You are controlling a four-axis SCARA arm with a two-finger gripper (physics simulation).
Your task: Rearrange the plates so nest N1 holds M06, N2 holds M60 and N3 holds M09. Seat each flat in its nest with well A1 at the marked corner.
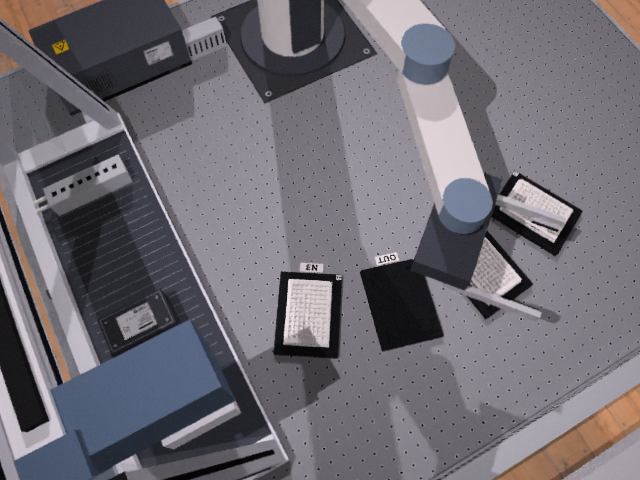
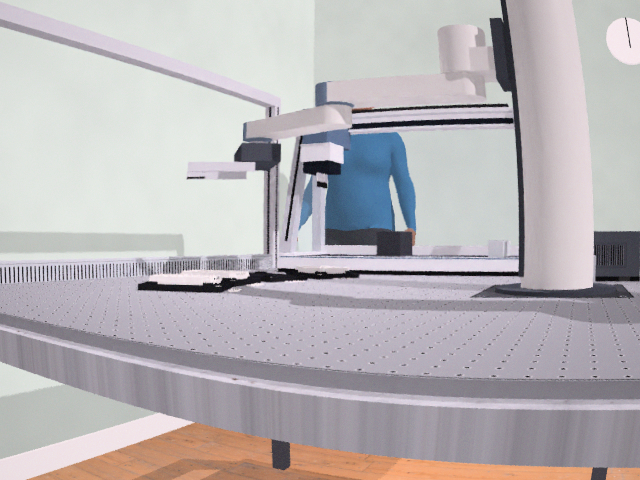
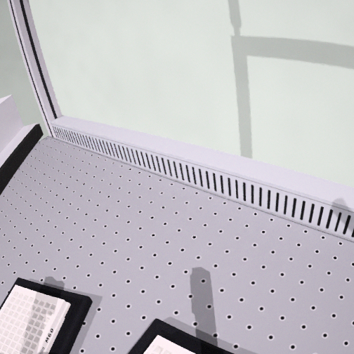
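Seen in the pictures: gripper, fingertip midpoint: (image 1: 551, 268) (image 2: 187, 171); arm's base at its link origin: (image 1: 292, 38).
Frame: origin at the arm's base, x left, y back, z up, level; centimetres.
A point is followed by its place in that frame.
Note:
My gripper (image 1: 558, 268) {z 26.3, x 4.1, y -81.0 cm} (image 2: 206, 172) is open and empty, high above the table. From above, its fingers pass over the plates in N1 and N2. A white plate (image 1: 537, 196) {z 3.6, x 23.9, y -64.3 cm} (image 2: 180, 279) {z 3.4, x 25.8, y -64.8 cm} (image 3: 30, 320) marked M60 lies in black nest N1 (image 1: 571, 225) {z 2.5, x 26.8, y -72.9 cm} (image 3: 80, 310). Another white plate (image 1: 493, 268) {z 3.8, x 6.4, y -73.0 cm} (image 3: 167, 347) lies in nest N2 (image 1: 484, 310) {z 2.5, x 0.5, y -79.0 cm} (image 3: 155, 328), partly hidden by the gripper body. A third white plate (image 1: 308, 310) {z 3.8, x -29.4, y -63.0 cm} (image 2: 323, 269) {z 3.5, x -23.3, y -59.7 cm} lies in nest N3 (image 1: 334, 320) {z 2.5, x -25.8, y -66.8 cm}, whose corner mark is by its label. The last two plates' names are unreadable.
The black OUT nest (image 1: 400, 304) {z 2.5, x -13.1, y -70.1 cm} holds no plate, between N2 and N3. A walled tray area with a blue machine (image 1: 139, 387) {z 50.1, x -54.0, y -73.9 cm} stands at the left. The dark control box (image 1: 111, 46) {z 12.8, x -40.2, y 6.6 cm} stands beside the arm's base (image 1: 240, 62) {z 1.2, x -14.7, y -1.6 cm}. A slotted rail (image 3: 200, 177) edges the table.

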